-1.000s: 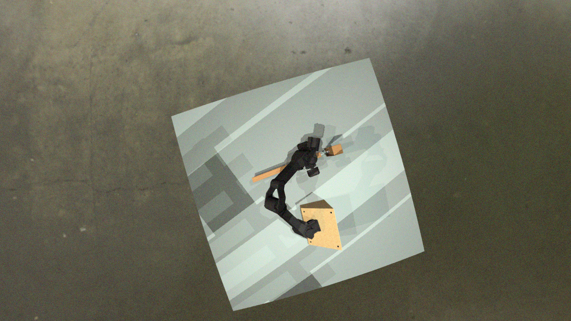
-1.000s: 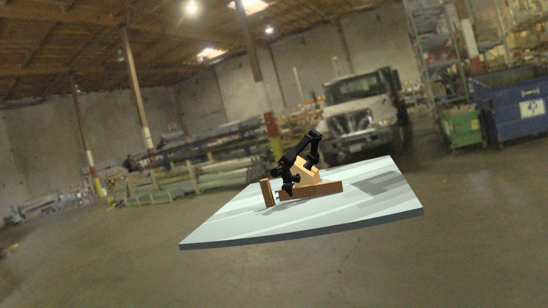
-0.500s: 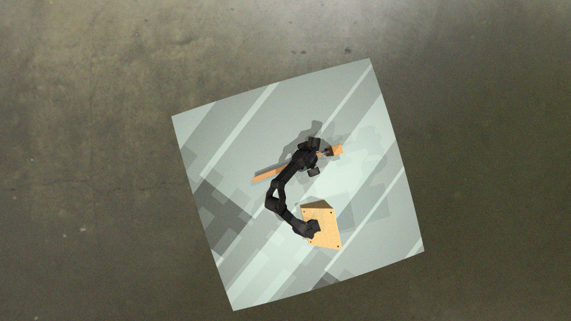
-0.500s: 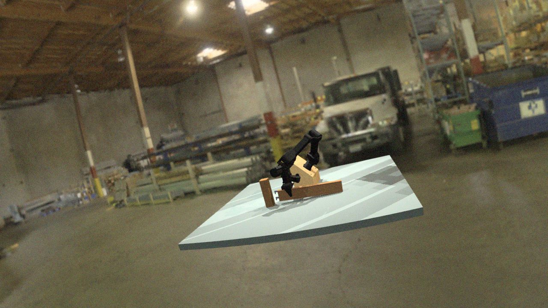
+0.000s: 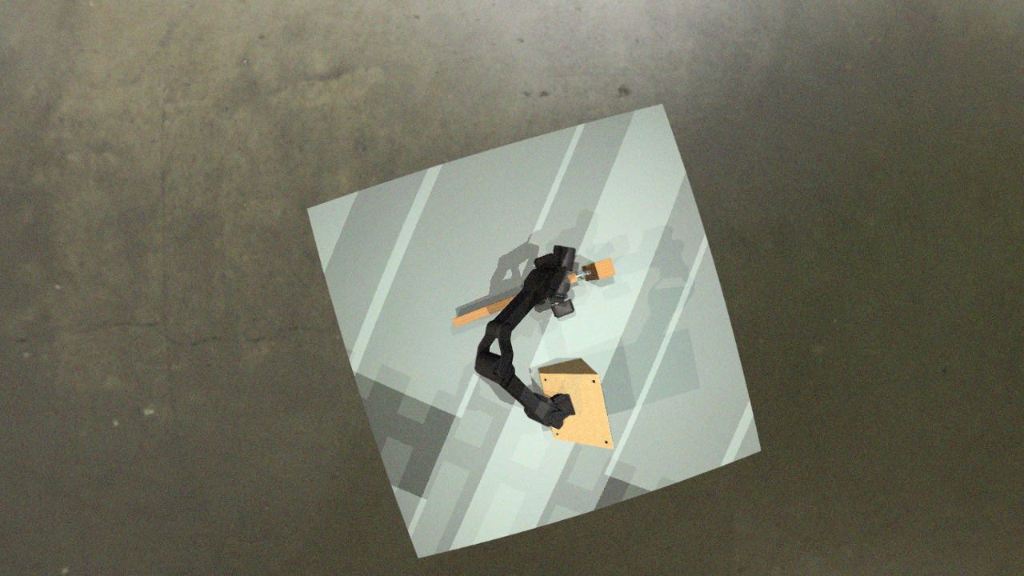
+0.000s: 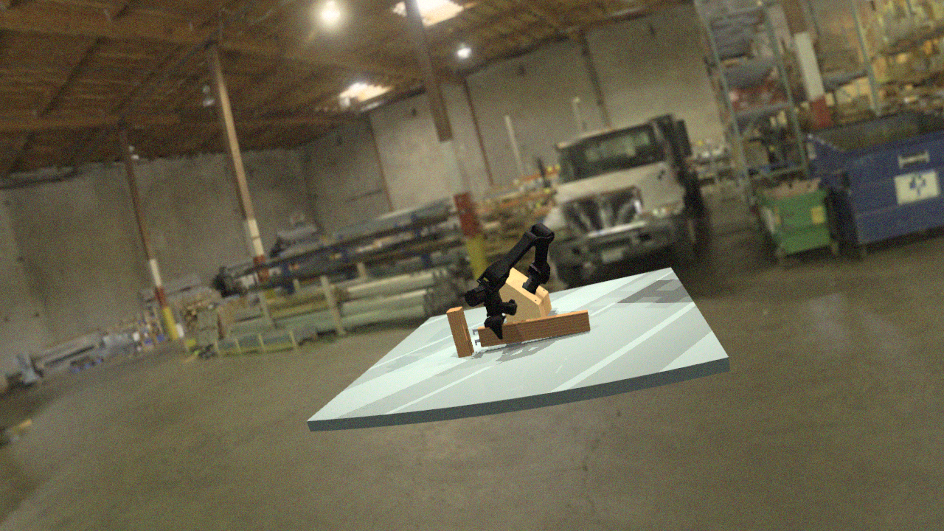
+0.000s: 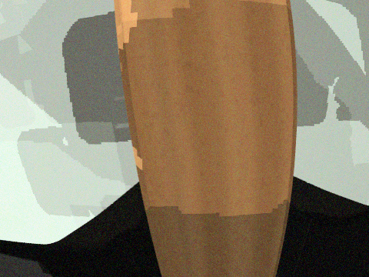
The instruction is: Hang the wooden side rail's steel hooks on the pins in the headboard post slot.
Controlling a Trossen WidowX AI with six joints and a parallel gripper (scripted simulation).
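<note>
Right now my gripper tip is 14 cm to the left of the headboard post and 4 cm below it.
</note>
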